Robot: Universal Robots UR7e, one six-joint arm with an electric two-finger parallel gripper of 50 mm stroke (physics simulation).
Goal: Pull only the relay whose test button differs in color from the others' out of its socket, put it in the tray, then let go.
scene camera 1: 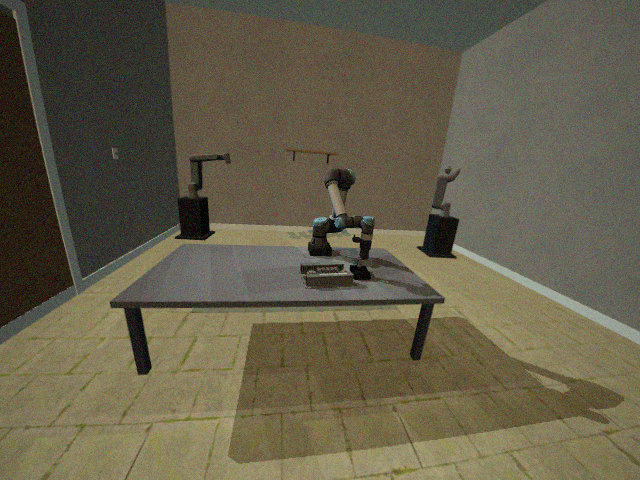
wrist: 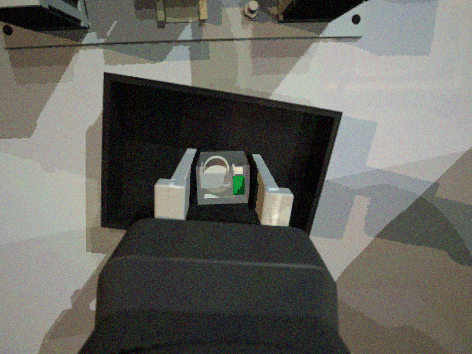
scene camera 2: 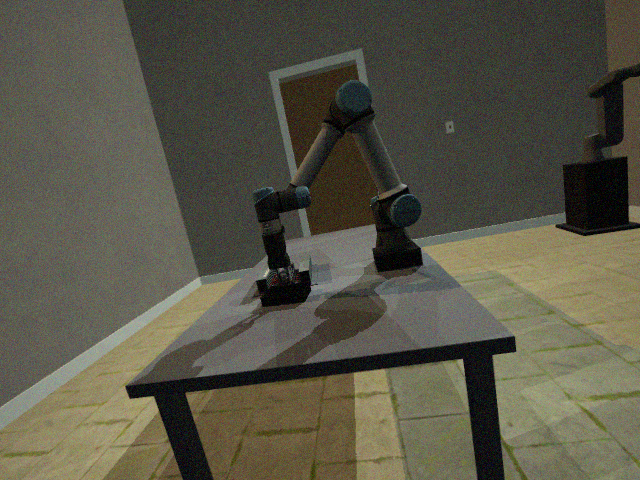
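Where they show: gripper, fingertip midpoint: (scene camera 1: pixel 358 266) (wrist: pixel 222 168) (scene camera 2: pixel 285 281); arm's base, link origin: (scene camera 1: pixel 318 245) (scene camera 2: pixel 394 247).
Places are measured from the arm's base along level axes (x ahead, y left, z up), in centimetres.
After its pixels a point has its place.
Observation:
A clear relay (wrist: pixel 215 186) @(y 26.0, x 41.5, z 2.7 cm) with a green test button sits between the fingers in the wrist view, its top facing the camera. My gripper (wrist: pixel 222 168) @(y 25.8, x 41.2, z -0.1 cm) (scene camera 1: pixel 360 266) @(y 25.8, x 41.2, z -0.1 cm) is shut on this relay and points down within the outline of the black tray (wrist: pixel 150 112) @(y 23.8, x 47.2, z -6.1 cm) (scene camera 1: pixel 360 274) @(y 27.7, x 41.2, z -6.4 cm) (scene camera 2: pixel 285 296) @(y 32.4, x 39.9, z -3.6 cm). The relay is low, inside the tray or just above its floor; whether its underside touches the floor is hidden. The tray lies slightly turned relative to the fingers. The other relays are too small to tell apart in the first scene view.
The relay panel (scene camera 1: pixel 329 279) (wrist: pixel 310 30) @(y 15.8, x 36.1, z -6.1 cm) with raised side ducts stands right beside the tray, at the top of the wrist view. Both are on the grey table (scene camera 1: pixel 206 279) @(y -70.6, x 58.8, z -6.5 cm) (scene camera 2: pixel 413 315) @(y 51.0, x -1.4, z -6.4 cm). The arm's base stands behind them at the table's back edge.

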